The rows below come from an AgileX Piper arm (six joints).
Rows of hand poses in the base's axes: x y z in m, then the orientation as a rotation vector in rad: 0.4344 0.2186 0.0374 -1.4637 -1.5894 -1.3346; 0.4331 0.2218 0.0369 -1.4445 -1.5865 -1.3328; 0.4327 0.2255 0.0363 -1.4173 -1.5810 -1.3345; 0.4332 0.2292 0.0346 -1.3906 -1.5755 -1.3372; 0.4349 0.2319 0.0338 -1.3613 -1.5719 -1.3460; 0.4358 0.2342 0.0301 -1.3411 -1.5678 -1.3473; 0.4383 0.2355 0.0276 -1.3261 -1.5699 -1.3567; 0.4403 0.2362 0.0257 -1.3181 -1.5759 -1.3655; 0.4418 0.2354 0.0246 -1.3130 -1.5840 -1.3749; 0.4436 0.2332 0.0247 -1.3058 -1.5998 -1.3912; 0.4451 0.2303 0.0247 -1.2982 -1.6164 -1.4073; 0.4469 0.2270 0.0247 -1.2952 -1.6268 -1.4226
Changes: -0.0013 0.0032 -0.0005 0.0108 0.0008 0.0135; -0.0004 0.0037 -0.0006 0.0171 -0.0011 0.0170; 0.0005 0.0037 -0.0017 0.0170 -0.0019 0.0162; 0.0017 0.0027 -0.0008 0.0184 -0.0075 0.0154; 0.0009 0.0023 -0.0037 0.0126 -0.0013 0.0126; 0.0025 0.0013 -0.0025 0.0080 -0.0094 0.0060; 0.0020 0.0007 -0.0019 0.0019 -0.0102 0.0020; 0.0015 -0.0008 -0.0011 -0.0007 -0.0114 -0.0001; 0.0018 -0.0022 0.0001 -0.0032 -0.0204 -0.0012; 0.0015 -0.0029 0.0000 -0.0036 -0.0208 -0.0008; 0.0018 -0.0033 0.0000 -0.0019 -0.0161 -0.0043
